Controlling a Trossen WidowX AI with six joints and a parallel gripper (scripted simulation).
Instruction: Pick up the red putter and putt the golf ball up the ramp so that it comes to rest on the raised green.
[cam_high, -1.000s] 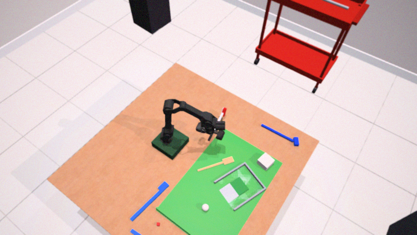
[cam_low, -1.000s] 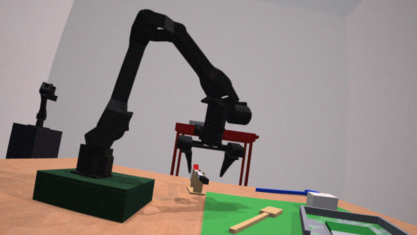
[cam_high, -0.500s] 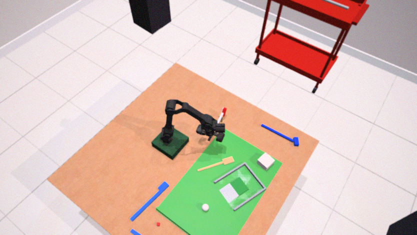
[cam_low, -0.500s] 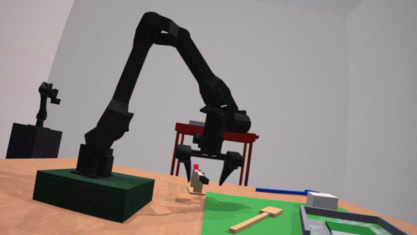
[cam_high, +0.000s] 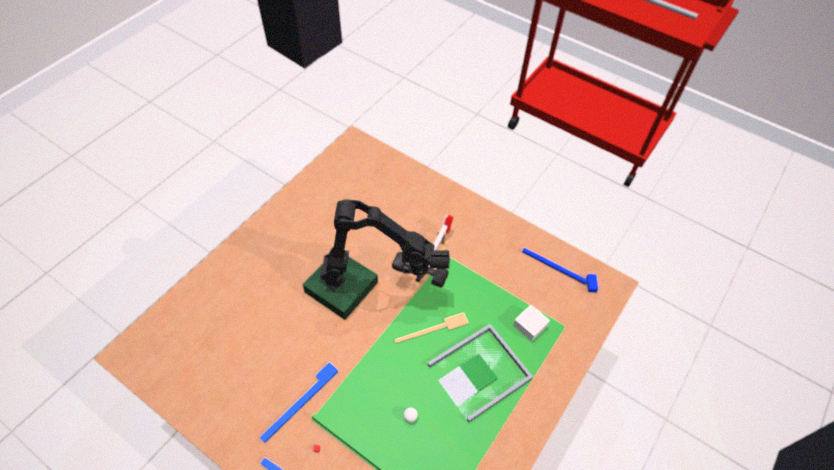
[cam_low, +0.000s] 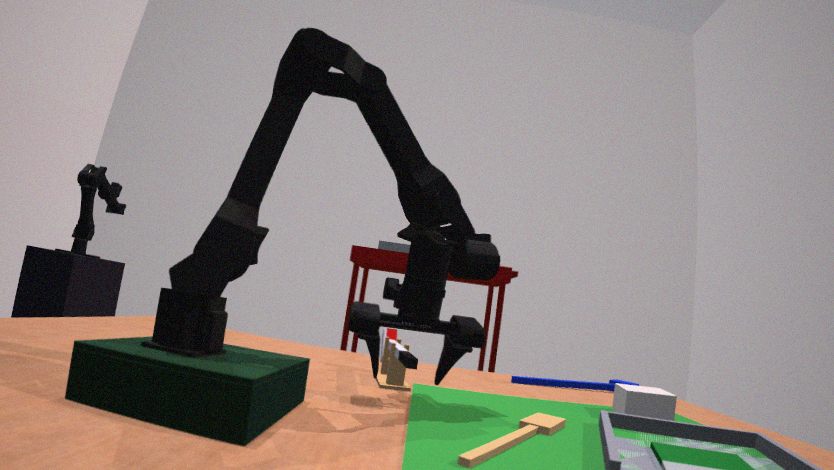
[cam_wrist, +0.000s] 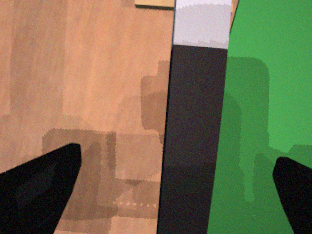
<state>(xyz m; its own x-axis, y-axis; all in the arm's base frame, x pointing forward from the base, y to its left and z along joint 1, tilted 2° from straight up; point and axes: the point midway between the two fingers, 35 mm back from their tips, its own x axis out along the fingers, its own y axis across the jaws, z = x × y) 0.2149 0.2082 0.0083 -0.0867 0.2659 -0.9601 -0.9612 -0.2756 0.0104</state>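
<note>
Right now the red putter is 11 cm to the left of my gripper tip, 4 cm behind it and 3 cm above it. The rest, counted from my gripper tip: wooden stand (13 cm to the left, 4 cm behind); green mat (27 cm ahead, 21 cm to the right, 3 cm below); white block (39 cm ahead, 10 cm to the left).
</note>
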